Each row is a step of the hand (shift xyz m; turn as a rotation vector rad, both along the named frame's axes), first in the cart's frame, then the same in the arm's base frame.
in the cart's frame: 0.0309 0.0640 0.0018 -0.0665 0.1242 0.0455
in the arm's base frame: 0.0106 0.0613 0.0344 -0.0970 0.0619 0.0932
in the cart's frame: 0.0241 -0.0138 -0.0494 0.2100 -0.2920 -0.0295
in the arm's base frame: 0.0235 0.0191 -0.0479 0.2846 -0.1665 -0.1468
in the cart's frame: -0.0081 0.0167 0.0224 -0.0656 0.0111 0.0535
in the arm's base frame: -0.0111 0.0008 0.0269 -0.0620 -0.0355 0.0468
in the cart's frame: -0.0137 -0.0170 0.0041 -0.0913 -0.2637 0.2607
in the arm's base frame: -0.0077 -0.0201 -0.0056 0.0098 -0.3694 0.0964
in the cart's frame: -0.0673 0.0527 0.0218 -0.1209 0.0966 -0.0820
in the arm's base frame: -0.0782 0.0136 0.0385 -0.1496 0.0835 -0.0361
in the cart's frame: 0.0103 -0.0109 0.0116 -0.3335 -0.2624 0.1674
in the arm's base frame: 0.0139 -0.0115 0.0059 -0.2278 -0.3952 -0.0047
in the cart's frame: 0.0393 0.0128 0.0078 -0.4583 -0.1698 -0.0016
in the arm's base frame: 0.0342 0.0185 0.0161 -0.3862 -0.2748 -0.1194
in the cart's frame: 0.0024 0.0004 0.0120 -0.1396 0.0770 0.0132
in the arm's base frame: 0.0030 -0.0047 0.0109 -0.1549 0.0166 0.0366
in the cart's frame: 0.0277 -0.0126 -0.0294 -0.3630 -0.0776 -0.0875
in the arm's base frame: 0.0280 0.0117 -0.0295 -0.3289 -0.1295 -0.1433
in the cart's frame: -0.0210 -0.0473 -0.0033 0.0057 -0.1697 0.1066
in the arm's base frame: -0.0062 -0.0438 -0.0270 0.0634 -0.1897 0.0137
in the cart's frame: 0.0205 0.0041 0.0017 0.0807 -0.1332 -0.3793
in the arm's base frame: 0.0184 0.0086 0.0051 0.0895 0.0934 -0.3891
